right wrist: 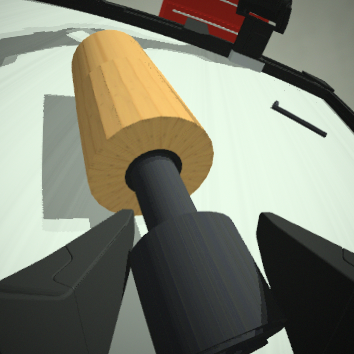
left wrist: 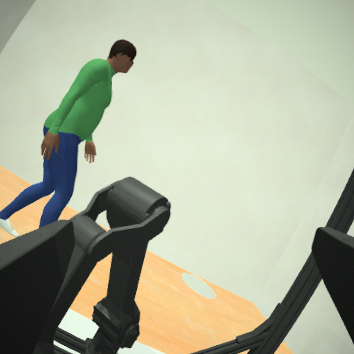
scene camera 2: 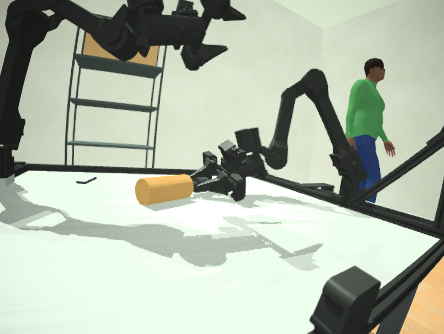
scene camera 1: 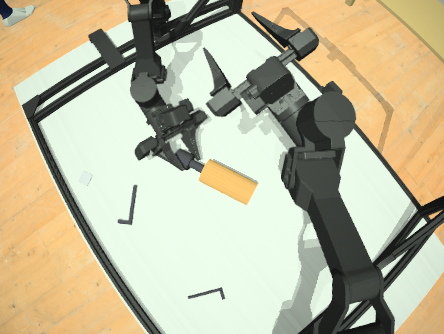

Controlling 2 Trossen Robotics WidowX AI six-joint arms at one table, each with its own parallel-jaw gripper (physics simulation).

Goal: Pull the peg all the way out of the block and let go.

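Note:
The right gripper is gripping a dark peg, while the left gripper is open and holds nothing. You can see the left gripper in the left wrist view and in scene camera 2, and the right gripper shows in the right wrist view and, again, in scene camera 2. There's a wooden block here too.

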